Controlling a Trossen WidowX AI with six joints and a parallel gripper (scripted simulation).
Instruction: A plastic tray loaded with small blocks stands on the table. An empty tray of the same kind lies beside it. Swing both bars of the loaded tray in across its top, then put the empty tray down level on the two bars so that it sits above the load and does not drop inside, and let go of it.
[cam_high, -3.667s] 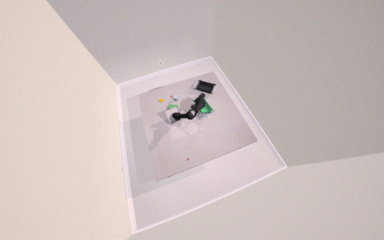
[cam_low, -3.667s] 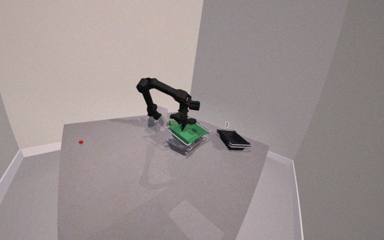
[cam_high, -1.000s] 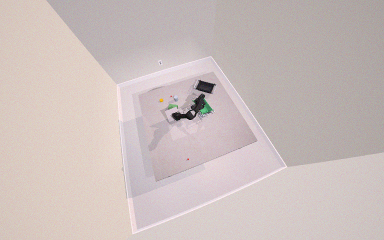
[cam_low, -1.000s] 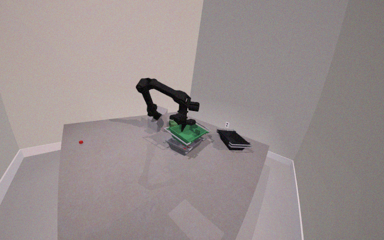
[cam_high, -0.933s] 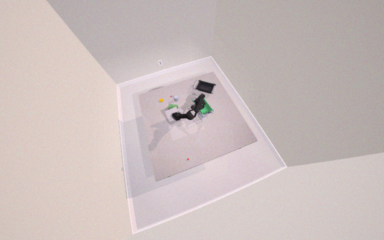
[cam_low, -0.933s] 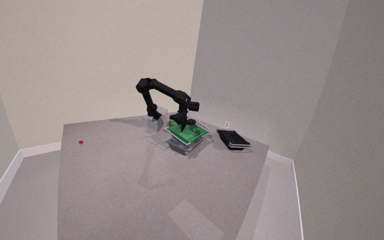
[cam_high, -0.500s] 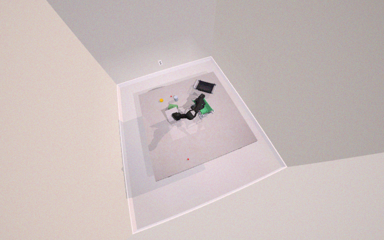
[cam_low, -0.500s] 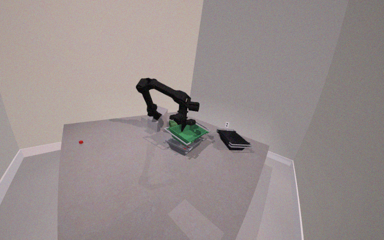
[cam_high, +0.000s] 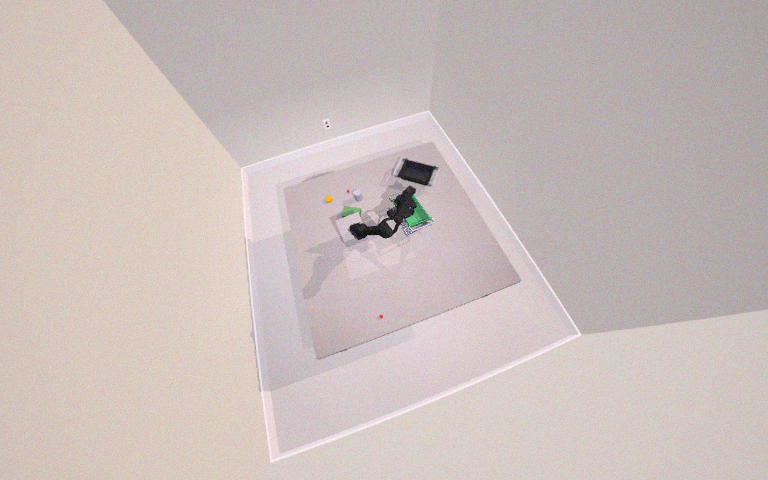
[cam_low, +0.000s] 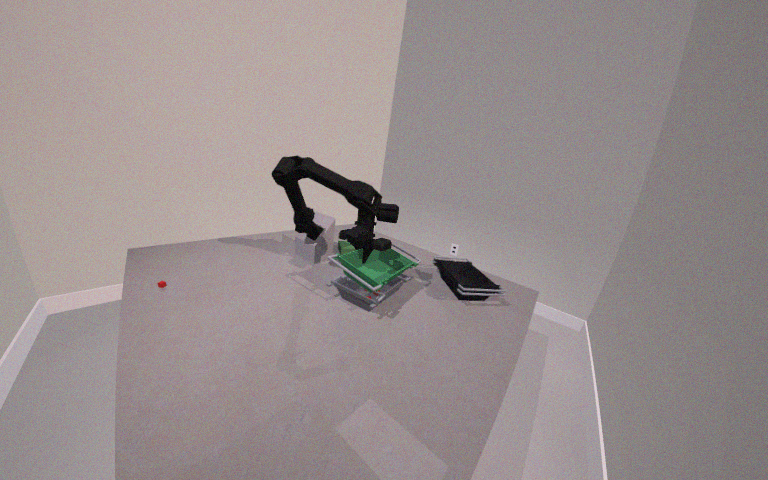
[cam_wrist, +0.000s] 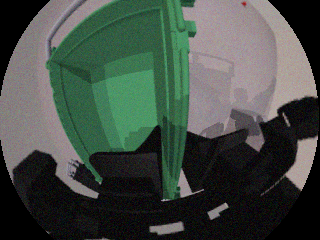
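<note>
Right now the green tray is 7 cm ahead of my gripper tip, 2 cm above it and 1 cm to the left of it. From my gripper tip the other things lie so: green block: 30 cm behind, 21 cm to the left, 8 cm below; yellow disc: 43 cm behind, 41 cm to the left, 9 cm below; grey cylinder: 33 cm to the left, 21 cm behind, 7 cm below.
</note>
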